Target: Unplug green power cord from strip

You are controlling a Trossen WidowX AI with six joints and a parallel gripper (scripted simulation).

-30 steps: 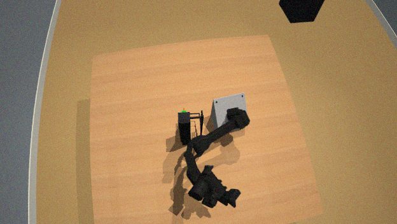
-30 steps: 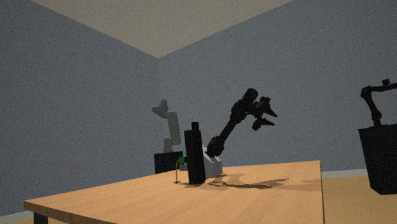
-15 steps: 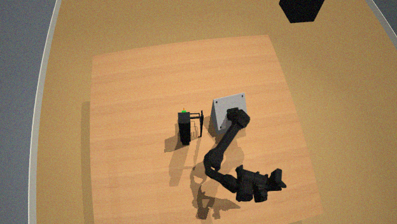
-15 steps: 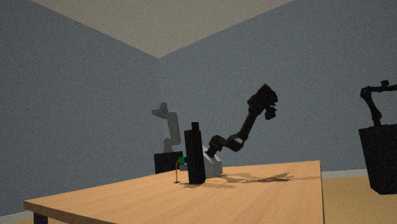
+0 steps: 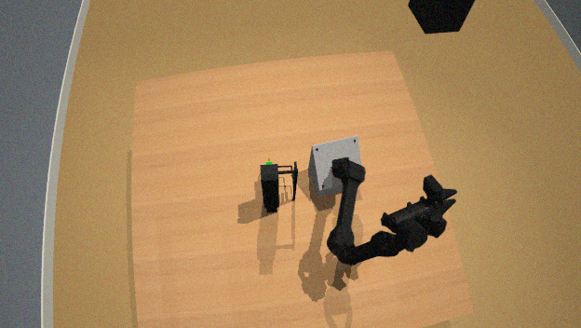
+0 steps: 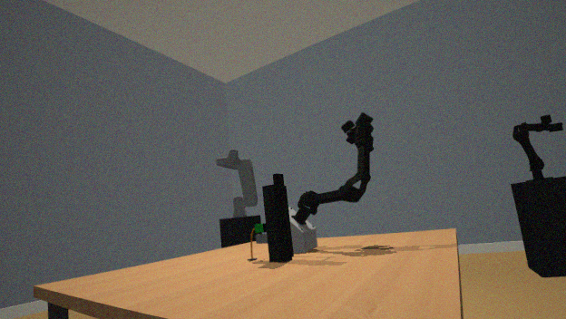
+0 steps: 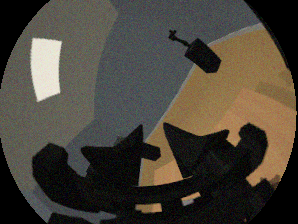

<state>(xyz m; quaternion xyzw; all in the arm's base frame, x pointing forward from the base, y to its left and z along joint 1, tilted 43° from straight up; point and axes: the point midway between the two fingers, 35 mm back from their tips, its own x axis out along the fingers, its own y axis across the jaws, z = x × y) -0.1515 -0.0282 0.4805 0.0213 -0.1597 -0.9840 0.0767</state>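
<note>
My gripper tip is 450 mm short of the green plug, 370 mm above it and 340 mm to the left of it.
</note>
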